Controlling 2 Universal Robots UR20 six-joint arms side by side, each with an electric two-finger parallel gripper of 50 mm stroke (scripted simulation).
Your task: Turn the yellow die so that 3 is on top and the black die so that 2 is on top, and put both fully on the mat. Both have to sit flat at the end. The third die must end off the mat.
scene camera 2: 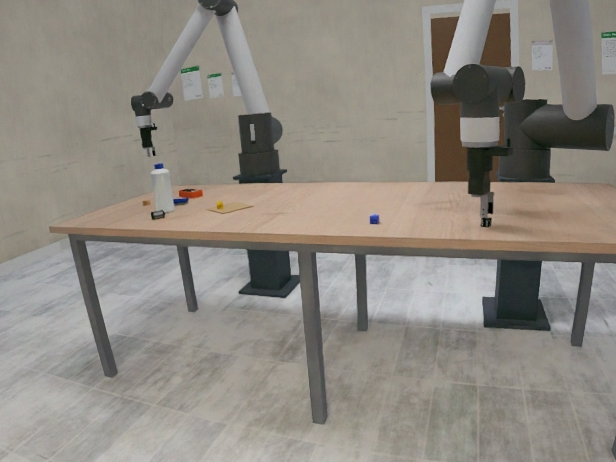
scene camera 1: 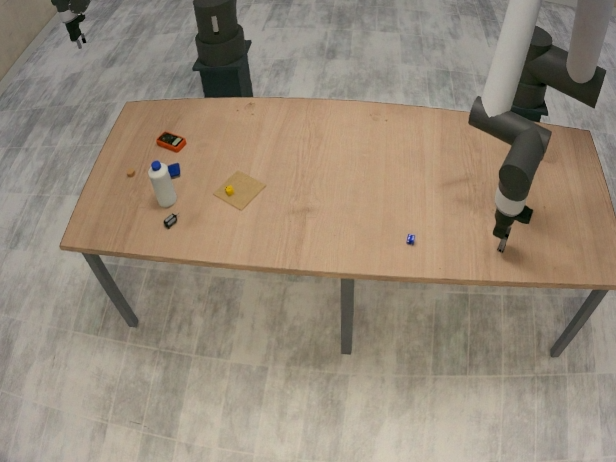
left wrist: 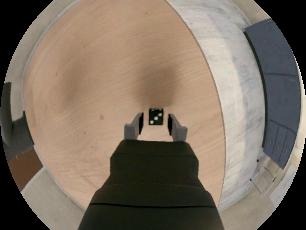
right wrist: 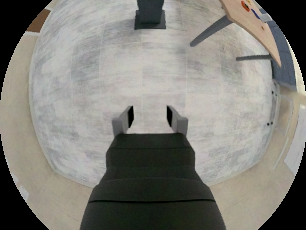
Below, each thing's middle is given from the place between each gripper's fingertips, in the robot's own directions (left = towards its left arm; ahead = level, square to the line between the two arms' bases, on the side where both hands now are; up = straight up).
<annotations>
Right now the tan mat (scene camera 1: 246,188) is 97 cm to the right of my left hand (scene camera 2: 486,215), 8 cm behind it and 5 cm below it. Round my left hand: white bottle (scene camera 1: 159,175): 123 cm to the right, 5 cm above, 1 cm ahead.
The white bottle lies 87 cm ahead of my right hand, 95 cm to the left of it and 7 cm below it. From my right hand the other things lie so: tan mat 78 cm ahead, 122 cm to the left, 16 cm below.
</annotations>
